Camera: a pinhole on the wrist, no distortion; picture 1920 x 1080 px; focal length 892.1 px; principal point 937.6 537.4 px. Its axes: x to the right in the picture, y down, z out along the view. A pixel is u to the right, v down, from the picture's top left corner.
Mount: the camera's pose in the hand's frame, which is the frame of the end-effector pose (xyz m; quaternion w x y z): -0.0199 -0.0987 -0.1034 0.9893 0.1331 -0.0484 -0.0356
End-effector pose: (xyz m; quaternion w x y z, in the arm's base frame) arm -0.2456 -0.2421 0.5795 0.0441 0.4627 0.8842 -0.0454
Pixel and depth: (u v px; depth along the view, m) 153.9 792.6 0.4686
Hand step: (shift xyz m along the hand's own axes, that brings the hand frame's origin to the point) -0.4702 -0.0572 0.3466
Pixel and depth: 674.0 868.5 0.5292
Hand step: -0.2195 -0.0343 0.4435
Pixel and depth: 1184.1 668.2 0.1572
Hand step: 0.0080 -0.1210 0.0574
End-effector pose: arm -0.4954 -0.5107 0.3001 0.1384 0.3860 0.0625 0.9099
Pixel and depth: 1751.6 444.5 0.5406
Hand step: 0.4097 -0.3345 0.4431
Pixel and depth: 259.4 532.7 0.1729
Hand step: -0.1686 -0.1336 0.0510
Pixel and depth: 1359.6 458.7 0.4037
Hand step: 0.1252 -0.2538 0.2911
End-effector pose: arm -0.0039 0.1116 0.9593 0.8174 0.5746 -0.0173 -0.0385
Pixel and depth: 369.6 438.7 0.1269
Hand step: -0.1143 -0.1385 0.0077
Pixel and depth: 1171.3 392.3 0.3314
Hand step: 0.0283 -0.2439 0.2078
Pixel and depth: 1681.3 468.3 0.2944
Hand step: 0.1915 -0.2176 0.1943
